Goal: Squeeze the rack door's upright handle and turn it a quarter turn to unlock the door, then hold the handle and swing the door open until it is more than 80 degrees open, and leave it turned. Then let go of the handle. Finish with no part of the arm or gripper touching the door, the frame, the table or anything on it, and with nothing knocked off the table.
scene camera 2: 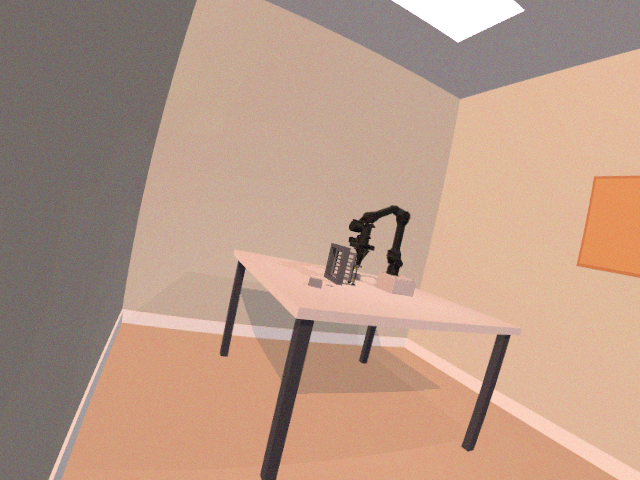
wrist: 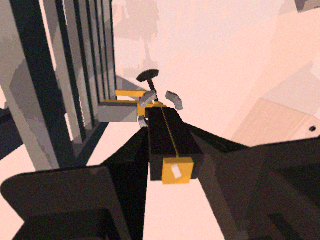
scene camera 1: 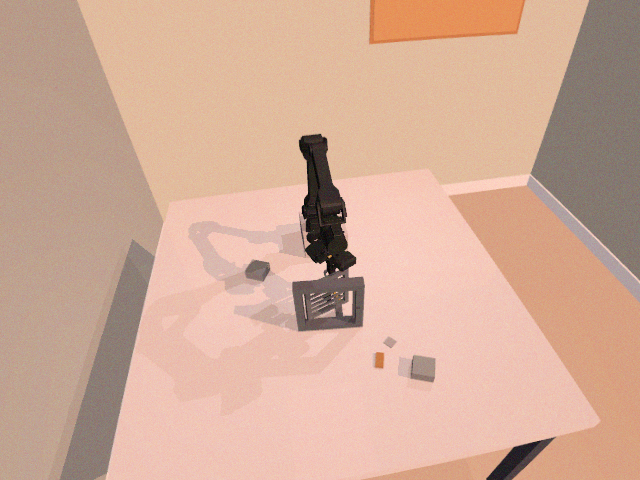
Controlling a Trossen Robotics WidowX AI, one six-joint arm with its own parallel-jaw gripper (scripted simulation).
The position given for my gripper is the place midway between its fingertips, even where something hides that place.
In view: my gripper (scene camera 1: 331,266) and a grey rack (scene camera 1: 356,284).
My gripper is seen too in the wrist view (wrist: 163,129). The grey rack also shows in scene camera 2 (scene camera 2: 338,280) and in the wrist view (wrist: 121,83).
